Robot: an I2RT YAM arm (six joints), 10 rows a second.
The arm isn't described. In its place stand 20 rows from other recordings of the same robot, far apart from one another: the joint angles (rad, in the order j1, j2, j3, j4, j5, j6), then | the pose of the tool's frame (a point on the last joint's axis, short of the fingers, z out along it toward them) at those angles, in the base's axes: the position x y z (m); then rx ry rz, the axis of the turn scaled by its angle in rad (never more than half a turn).
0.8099 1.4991 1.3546 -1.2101 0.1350 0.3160 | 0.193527 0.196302 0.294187 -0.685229 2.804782 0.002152
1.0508 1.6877 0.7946 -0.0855 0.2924 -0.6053 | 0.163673 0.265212 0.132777 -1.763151 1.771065 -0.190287
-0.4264 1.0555 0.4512 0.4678 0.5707 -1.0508 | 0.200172 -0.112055 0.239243 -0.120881 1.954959 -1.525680
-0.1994 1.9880 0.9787 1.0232 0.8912 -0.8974 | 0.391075 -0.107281 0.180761 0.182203 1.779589 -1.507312
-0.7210 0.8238 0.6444 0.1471 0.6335 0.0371 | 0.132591 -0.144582 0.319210 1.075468 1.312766 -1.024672
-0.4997 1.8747 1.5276 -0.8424 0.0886 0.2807 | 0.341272 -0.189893 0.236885 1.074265 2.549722 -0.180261
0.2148 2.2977 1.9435 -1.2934 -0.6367 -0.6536 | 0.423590 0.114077 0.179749 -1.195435 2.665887 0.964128
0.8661 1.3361 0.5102 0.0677 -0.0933 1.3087 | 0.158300 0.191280 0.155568 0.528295 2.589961 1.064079
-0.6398 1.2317 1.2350 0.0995 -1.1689 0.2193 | 0.231702 -0.131599 0.432299 -0.313494 1.521637 0.520727
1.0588 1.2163 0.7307 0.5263 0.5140 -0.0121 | 0.151433 0.233736 0.304071 -0.411271 1.496134 0.438372
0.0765 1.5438 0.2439 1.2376 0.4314 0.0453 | 0.242806 0.003682 0.150776 0.304391 1.604965 -0.258433
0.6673 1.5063 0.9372 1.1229 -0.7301 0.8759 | 0.242320 0.221144 0.348340 -0.645788 1.191329 1.704290
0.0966 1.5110 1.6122 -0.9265 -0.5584 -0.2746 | 0.309308 0.048923 0.384919 -0.676460 2.208404 0.575659
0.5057 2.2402 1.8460 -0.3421 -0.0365 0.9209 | 0.449264 0.250255 0.208243 0.481973 2.383654 0.738912
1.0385 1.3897 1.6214 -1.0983 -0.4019 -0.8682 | 0.123124 0.236477 0.406473 -2.075051 1.251602 0.565972
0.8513 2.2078 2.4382 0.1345 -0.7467 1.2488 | 0.308272 0.388531 0.475821 -0.531219 1.610865 2.144840
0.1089 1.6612 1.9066 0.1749 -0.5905 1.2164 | 0.357177 0.058991 0.536407 0.157333 1.360206 1.473457
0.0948 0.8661 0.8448 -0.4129 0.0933 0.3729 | 0.193931 0.015109 0.323345 0.337603 1.980366 0.205943
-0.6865 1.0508 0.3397 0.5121 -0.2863 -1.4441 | 0.176244 -0.131428 0.206782 -0.928856 1.715611 -1.252207
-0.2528 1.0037 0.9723 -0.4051 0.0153 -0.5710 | 0.217000 -0.056619 0.342121 -0.314751 2.024622 -0.536847
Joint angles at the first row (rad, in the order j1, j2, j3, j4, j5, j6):
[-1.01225 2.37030 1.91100 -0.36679 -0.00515 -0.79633]
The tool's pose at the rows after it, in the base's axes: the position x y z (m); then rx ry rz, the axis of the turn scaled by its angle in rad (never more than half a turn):
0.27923 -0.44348 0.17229 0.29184 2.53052 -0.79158
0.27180 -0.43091 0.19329 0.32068 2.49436 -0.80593
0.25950 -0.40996 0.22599 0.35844 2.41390 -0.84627
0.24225 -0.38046 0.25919 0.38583 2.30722 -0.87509
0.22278 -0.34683 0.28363 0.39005 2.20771 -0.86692
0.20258 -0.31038 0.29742 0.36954 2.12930 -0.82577
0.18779 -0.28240 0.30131 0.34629 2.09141 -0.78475
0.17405 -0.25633 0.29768 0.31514 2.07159 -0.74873
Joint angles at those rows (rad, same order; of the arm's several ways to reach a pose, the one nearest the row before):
[-1.00920 2.33063 1.87743 -0.35535 -0.00477 -0.77764]
[-1.00843 2.24212 1.80264 -0.33931 -0.00515 -0.75055]
[-1.00691 2.10098 1.68519 -0.29127 -0.00591 -0.70936]
[-1.00575 1.92816 1.53601 -0.22527 -0.02459 -0.66166]
[-1.00577 1.75461 1.38304 -0.16917 -0.06887 -0.61704]
[-1.00538 1.58372 1.22819 -0.13028 -0.13408 -0.58080]
[-1.00310 1.45934 1.11640 -0.11998 -0.18331 -0.56134]
[-1.00005 1.34566 1.00387 -0.11121 -0.22604 -0.55638]

